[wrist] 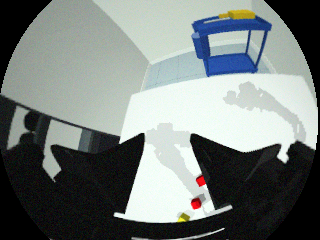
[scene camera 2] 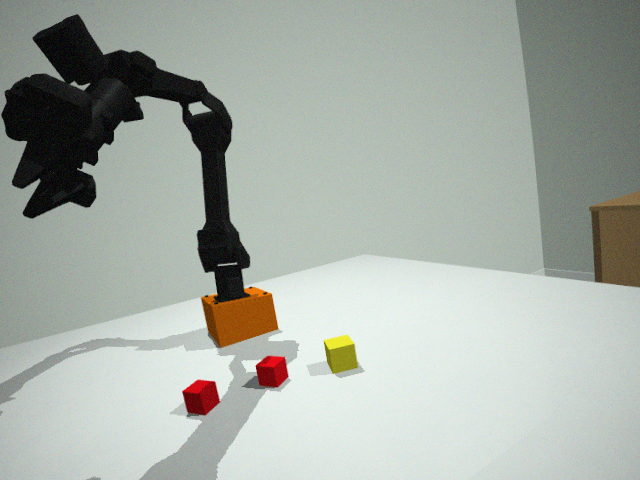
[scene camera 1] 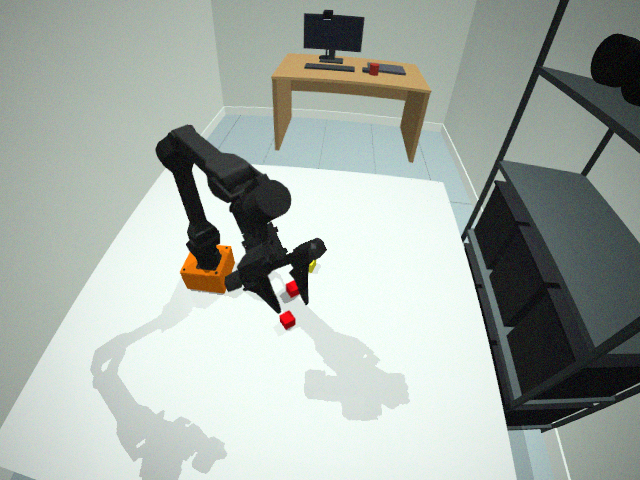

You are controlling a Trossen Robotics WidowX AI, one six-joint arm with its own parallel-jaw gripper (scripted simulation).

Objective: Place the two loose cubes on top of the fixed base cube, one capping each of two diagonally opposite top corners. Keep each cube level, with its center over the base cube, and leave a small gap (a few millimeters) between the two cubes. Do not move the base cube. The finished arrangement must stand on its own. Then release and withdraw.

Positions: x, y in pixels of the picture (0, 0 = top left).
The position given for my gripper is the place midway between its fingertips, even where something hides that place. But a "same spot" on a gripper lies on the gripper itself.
my gripper: wrist 168, 136; scene camera 2; scene camera 1
same spot on my gripper: (scene camera 2: 54, 138) = (scene camera 1: 301, 271)
